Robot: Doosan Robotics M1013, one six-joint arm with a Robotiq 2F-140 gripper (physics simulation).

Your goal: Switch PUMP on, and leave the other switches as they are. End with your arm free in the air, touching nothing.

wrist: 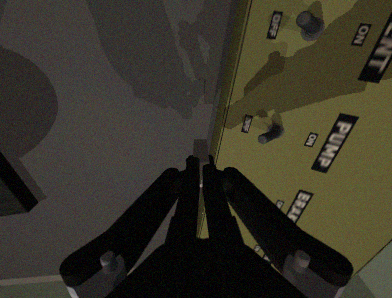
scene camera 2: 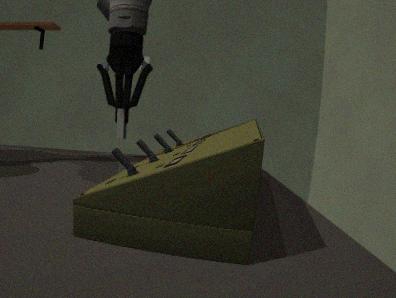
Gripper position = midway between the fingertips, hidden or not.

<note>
I see my gripper (scene camera 2: pixel 121 138) and a yellow sloped switch console (wrist: pixel 319 90).
My gripper also shows in the wrist view (wrist: pixel 200 149).
</note>
